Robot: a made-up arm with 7 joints.
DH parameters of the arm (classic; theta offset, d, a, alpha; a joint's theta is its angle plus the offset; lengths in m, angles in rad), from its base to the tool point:
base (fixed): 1.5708 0.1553 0 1.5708
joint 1: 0.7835 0 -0.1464 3.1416
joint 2: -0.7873 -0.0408 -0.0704 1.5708
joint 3: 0 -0.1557 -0.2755 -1.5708
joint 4: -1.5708 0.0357 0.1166 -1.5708
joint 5: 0 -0.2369 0.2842 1.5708
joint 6: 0 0.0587 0.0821 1.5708
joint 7: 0.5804 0 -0.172 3.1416
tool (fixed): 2.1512 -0.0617 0 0
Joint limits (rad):
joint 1: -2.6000..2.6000
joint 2: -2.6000..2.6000
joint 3: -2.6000..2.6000
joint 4: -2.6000..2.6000
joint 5: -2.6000..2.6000
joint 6: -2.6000..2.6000
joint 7: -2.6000..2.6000
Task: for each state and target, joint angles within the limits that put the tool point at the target. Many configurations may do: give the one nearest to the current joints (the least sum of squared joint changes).
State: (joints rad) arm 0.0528 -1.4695 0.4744 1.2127 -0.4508 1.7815 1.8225
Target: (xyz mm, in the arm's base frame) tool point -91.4 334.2 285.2
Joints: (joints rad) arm 0.3700 -1.6030 1.0289 1.2387 -1.3500 1.4309 2.2313
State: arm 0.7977 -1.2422 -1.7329 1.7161 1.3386 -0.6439 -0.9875
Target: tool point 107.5 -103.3 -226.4
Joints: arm 0.2262 -0.7359 -1.5940 1.3277 0.9740 -0.4703 -1.5925
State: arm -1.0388 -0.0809 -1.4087 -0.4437 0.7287 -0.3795 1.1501
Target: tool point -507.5 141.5 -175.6
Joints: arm -0.8011 -0.5499 -1.7255 -0.9046 1.3967 -0.5422 0.7301
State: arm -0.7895 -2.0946 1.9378 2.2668 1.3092 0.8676 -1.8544
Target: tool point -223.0 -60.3 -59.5
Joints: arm -0.2033 -2.0965 2.2637 1.4617 1.1586 0.6149 -2.0203
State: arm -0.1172 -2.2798 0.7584 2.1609 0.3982 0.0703 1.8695
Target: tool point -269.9 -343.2 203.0
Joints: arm -0.2366 -2.0675 1.0393 2.0299 0.0723 0.0936 1.8207
